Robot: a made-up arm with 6 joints. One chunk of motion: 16 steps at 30 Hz.
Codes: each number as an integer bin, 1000 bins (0 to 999) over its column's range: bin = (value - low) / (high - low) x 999, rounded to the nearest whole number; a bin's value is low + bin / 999 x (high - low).
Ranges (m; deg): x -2.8..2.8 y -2.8..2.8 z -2.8..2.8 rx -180..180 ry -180..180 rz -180..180
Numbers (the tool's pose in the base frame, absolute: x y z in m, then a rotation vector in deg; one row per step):
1: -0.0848 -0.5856 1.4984 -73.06 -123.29 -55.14
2: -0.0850 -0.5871 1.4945 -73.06 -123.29 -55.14
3: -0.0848 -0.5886 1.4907 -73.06 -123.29 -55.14
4: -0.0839 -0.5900 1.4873 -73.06 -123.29 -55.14
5: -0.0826 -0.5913 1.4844 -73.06 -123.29 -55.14
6: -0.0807 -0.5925 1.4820 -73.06 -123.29 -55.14
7: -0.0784 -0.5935 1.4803 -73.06 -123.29 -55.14
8: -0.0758 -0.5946 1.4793 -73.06 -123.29 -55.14
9: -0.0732 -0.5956 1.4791 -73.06 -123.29 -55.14
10: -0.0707 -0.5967 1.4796 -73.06 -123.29 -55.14
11: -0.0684 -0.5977 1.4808 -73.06 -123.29 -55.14
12: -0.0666 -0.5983 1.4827 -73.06 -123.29 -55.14
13: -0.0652 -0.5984 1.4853 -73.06 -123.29 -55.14
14: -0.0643 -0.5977 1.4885 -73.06 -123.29 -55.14
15: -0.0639 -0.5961 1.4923 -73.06 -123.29 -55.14
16: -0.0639 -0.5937 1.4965 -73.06 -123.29 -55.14
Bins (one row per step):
1: 484 395 767 297 157 346
2: 484 395 766 297 157 346
3: 484 394 765 297 157 346
4: 485 394 765 297 157 346
5: 485 394 764 297 157 346
6: 485 394 764 297 157 346
7: 486 394 764 297 157 346
8: 486 393 763 297 157 346
9: 486 393 763 297 157 346
10: 487 393 763 297 157 346
11: 487 393 764 297 157 346
12: 488 393 764 297 157 346
13: 488 393 764 297 157 346
14: 488 393 765 297 157 346
15: 488 393 766 297 157 346
16: 488 394 766 297 157 346

